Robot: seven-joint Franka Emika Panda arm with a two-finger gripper.
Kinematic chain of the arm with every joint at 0, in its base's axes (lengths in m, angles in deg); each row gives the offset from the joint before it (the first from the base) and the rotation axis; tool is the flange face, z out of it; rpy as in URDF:
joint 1: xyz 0 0 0.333 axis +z
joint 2: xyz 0 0 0 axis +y
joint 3: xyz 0 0 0.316 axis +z
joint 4: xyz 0.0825 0 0 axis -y
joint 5: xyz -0.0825 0 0.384 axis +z
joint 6: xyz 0 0 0 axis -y
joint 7: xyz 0.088 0 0 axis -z
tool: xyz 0 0 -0.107 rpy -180 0 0
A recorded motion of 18 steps. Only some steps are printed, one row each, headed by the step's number.
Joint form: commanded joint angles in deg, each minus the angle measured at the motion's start. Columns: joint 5, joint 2, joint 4, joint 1, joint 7, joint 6, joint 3.
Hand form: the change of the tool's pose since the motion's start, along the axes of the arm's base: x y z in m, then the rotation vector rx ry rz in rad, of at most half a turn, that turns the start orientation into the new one. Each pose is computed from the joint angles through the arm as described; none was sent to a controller.
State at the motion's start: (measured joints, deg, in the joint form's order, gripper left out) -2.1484 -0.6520 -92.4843 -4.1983 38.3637 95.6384 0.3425
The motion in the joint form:
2: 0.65 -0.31 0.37 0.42 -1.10 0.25 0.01
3: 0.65 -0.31 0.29 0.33 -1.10 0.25 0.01
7: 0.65 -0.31 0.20 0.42 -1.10 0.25 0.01
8: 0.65 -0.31 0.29 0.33 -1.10 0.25 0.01
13: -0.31 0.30 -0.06 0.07 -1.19 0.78 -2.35
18: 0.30 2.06 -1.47 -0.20 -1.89 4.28 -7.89
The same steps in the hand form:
2: -0.0006 0.0054 0.0065 0.0089 -0.0162 0.0265
3: -0.0007 0.0045 0.0058 0.0090 -0.0148 0.0249
7: -0.0007 0.0054 0.0051 0.0091 -0.0133 0.0265
8: -0.0007 0.0045 0.0058 0.0090 -0.0148 0.0249
13: 0.0007 -0.0230 -0.0021 -0.0071 -0.0059 -0.0184
18: 0.0048 -0.0800 -0.0256 -0.0018 -0.0119 -0.1060

